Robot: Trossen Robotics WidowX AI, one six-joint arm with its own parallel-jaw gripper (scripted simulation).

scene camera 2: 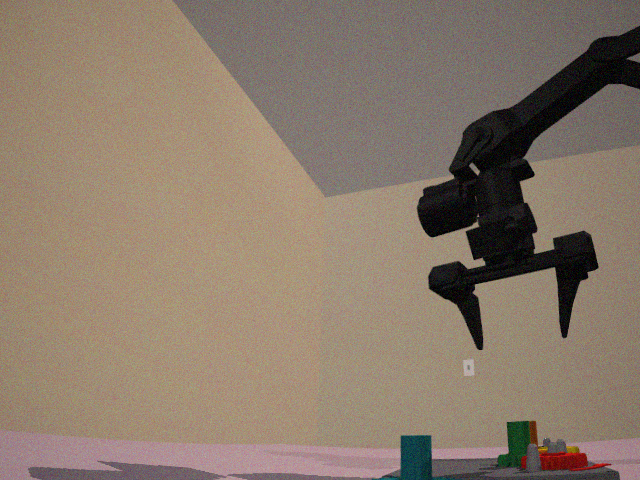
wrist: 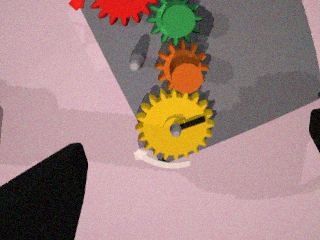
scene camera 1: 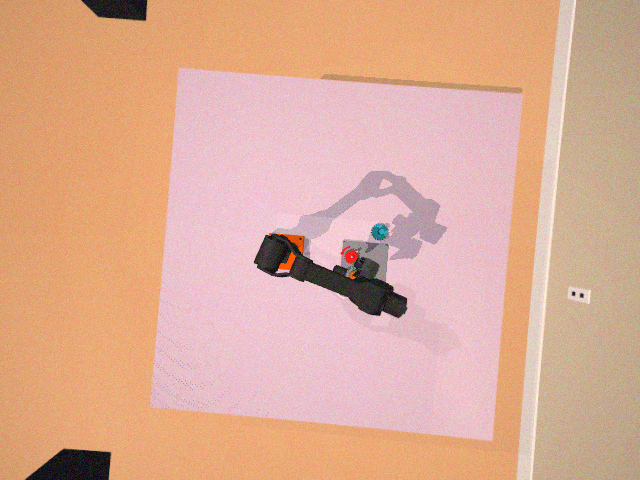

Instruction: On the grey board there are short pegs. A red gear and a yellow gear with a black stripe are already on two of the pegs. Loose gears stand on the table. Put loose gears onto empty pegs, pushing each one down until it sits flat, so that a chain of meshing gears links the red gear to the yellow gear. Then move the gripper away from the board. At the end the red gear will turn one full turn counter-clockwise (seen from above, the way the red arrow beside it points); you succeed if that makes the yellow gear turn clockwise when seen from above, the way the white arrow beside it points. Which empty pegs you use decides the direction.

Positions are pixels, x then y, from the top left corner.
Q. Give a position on a green gear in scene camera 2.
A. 518, 432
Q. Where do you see a grey board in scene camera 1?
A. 375, 251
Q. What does the gripper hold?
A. Nothing.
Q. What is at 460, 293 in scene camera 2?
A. The gripper.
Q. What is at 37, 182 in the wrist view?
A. The gripper.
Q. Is the gripper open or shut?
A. Open.
